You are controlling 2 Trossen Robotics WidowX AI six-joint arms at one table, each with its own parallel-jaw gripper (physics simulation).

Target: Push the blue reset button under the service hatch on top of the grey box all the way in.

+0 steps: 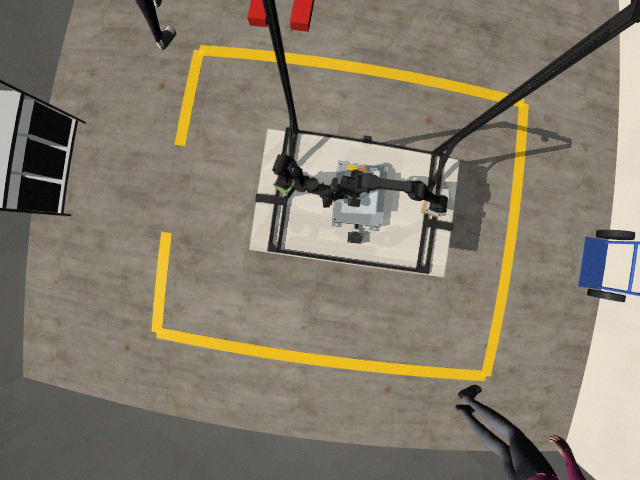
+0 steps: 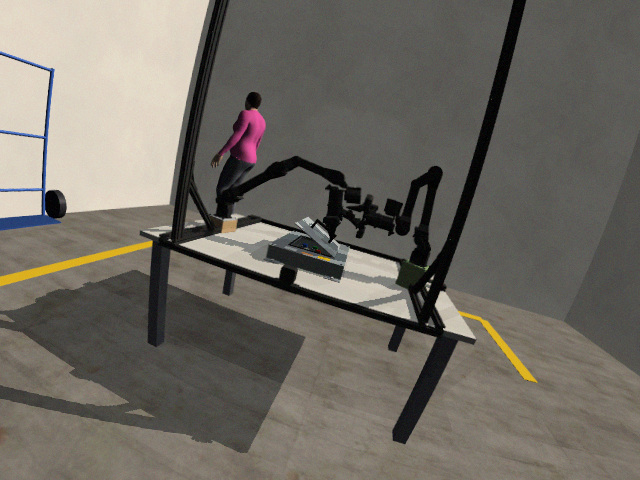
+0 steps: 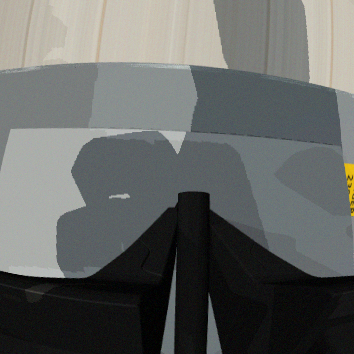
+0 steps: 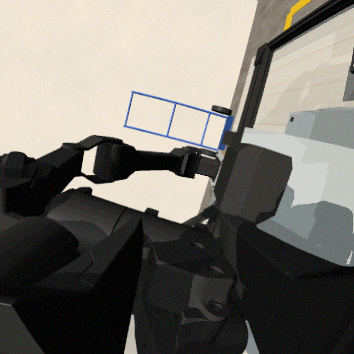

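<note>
The grey box [image 1: 366, 220] [image 2: 304, 265] [image 3: 140, 98] sits in the middle of the table [image 2: 375, 290]. Its service hatch [image 2: 308, 225] [image 3: 38, 182] is tilted up. My left gripper [image 2: 330, 233] [image 3: 187, 216] is shut on the hatch's black handle [image 3: 192, 253] and holds the lid raised. A small blue button [image 2: 307, 246] shows on the dark panel under the lid. My right gripper [image 2: 360, 226] [image 4: 180, 224] hovers close beside the left one, above the box. Its fingers stand apart with nothing between them.
A black block [image 1: 358, 236] [image 2: 288, 274] stands at the table's front edge. Black frame posts [image 2: 194, 119] [image 2: 485, 143] rise at the table's sides. A person in pink [image 2: 244, 143] walks behind the table. A yellow label [image 3: 348, 189] is on the box.
</note>
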